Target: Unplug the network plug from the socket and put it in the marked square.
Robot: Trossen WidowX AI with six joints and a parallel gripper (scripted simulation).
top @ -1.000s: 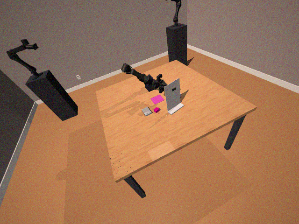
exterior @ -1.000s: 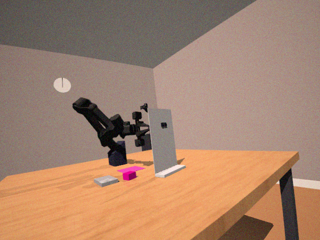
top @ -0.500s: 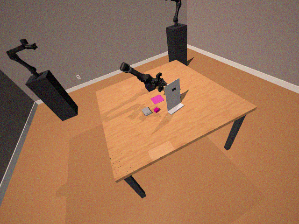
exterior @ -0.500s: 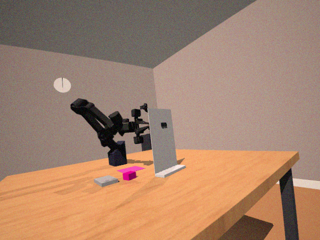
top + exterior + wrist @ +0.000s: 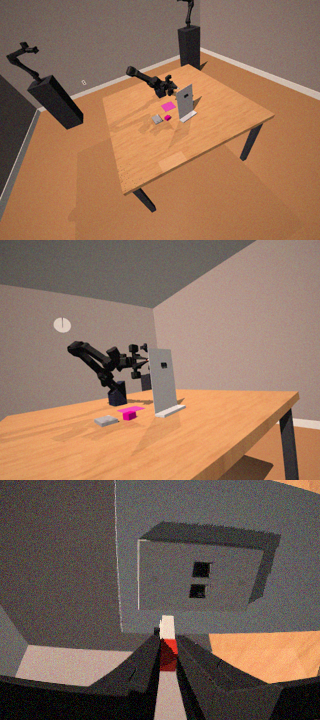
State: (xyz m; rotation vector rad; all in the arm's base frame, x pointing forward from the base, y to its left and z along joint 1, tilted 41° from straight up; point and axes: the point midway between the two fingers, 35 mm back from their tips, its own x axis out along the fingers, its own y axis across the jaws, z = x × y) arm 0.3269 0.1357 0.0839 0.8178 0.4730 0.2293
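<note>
Right now the magenta marked square is 260 mm below my gripper tip, 130 mm behind it and 70 mm to the right of it. Round my gripper tip: magenta block (250 mm below, 150 mm to the right, 40 mm ahead); grey upright panel (120 mm below, 100 mm ahead, 20 mm to the left); network plug (right at my gripper tip).
</note>
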